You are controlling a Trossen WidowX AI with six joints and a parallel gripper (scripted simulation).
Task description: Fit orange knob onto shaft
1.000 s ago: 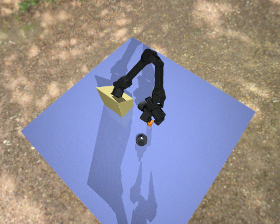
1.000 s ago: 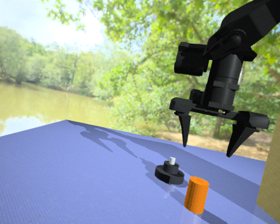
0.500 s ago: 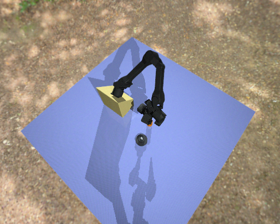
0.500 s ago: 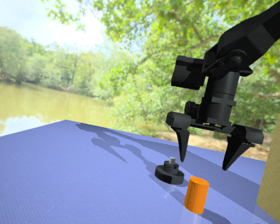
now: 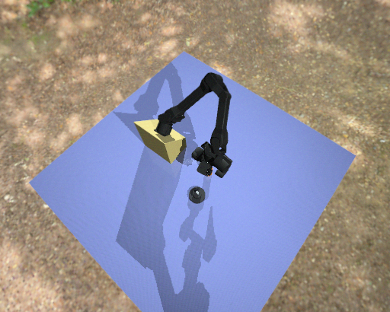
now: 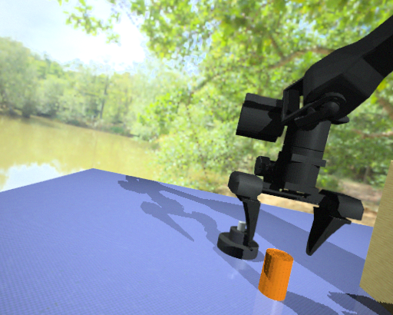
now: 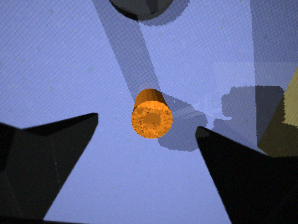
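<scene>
The orange knob lies 30 mm below my gripper tip. Also, from my gripper tip: round pedestal (10 mm ahead, 140 mm to the right, 40 mm below).
</scene>
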